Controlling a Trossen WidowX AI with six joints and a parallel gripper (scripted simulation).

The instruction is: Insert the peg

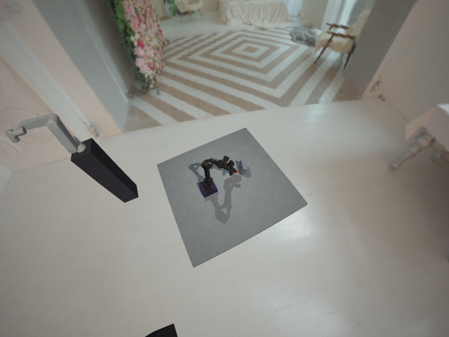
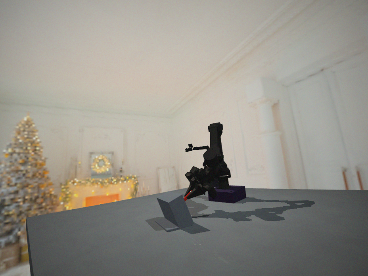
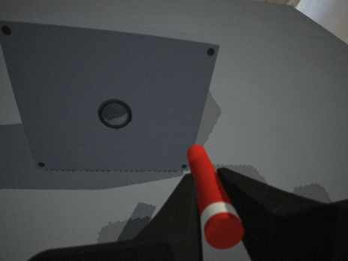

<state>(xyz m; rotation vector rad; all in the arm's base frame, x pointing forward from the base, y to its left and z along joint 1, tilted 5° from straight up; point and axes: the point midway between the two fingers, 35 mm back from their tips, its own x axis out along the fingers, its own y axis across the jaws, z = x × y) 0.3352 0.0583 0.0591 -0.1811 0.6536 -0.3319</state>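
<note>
Right now my gripper tip is 90 mm short of the grey sloped panel, 30 mm to the right of it and 30 mm above it. The rest, counted from my gripper tip: round red peg 10 mm behind, 10 mm to the left, 10 mm above.
</note>
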